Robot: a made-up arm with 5 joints. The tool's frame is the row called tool.
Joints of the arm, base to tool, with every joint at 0 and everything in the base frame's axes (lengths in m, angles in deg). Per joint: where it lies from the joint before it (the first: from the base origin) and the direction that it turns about. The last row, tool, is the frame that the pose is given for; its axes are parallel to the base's.
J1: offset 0 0 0.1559 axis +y
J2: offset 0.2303 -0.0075 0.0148 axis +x
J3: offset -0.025 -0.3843 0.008 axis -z
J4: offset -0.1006 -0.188 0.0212 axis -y
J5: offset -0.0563 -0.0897 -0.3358 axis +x
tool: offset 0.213 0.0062 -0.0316
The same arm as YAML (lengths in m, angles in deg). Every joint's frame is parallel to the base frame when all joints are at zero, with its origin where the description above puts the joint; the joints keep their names.
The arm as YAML. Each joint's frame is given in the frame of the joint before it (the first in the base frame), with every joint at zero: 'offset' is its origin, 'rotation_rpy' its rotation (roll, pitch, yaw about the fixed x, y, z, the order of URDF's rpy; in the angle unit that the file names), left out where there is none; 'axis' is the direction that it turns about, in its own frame. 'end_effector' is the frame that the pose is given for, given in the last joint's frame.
length_unit: m
angle_unit: deg
chain:
  - id: J1
    offset: [0.0, 0.0, 0.1559]
    axis: "+y"
  - id: J2
    offset: [0.2303, -0.0075, 0.0148]
    axis: "+x"
  - id: J3
    offset: [-0.025, -0.3843, 0.008]
    axis: "-z"
  - id: J4
    offset: [-0.1006, -0.188, 0.0212]
    axis: "-y"
  - id: J5
    offset: [-0.0563, -0.0897, -0.3358]
    axis: "+x"
end_effector:
  offset: [0.213, 0.0062, -0.0316]

